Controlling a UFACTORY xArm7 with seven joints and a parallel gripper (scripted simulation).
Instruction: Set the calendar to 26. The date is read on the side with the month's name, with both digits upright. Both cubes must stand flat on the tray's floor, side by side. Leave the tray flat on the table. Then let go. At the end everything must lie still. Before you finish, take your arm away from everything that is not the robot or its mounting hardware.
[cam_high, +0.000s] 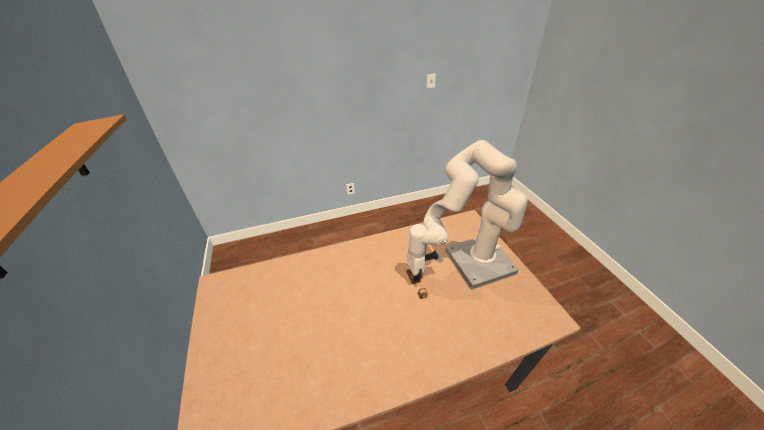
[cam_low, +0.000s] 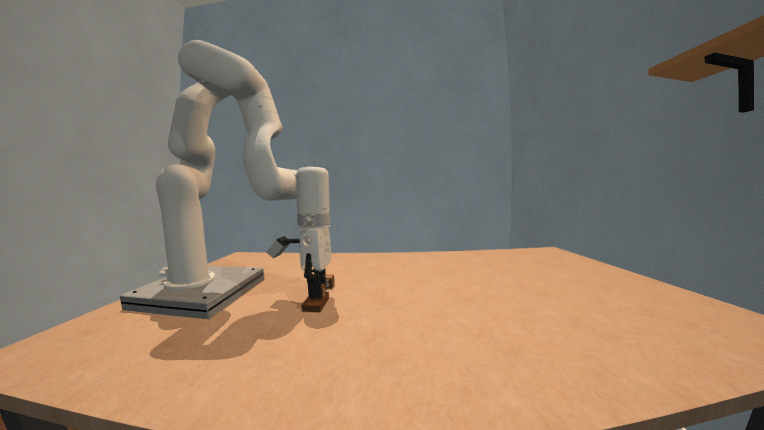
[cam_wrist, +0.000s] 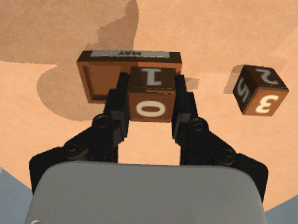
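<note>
Right now my hand is 20 mm to the left of the brown tray and 30 mm above it. Round my hand: brown cube (10 mm below).
</note>
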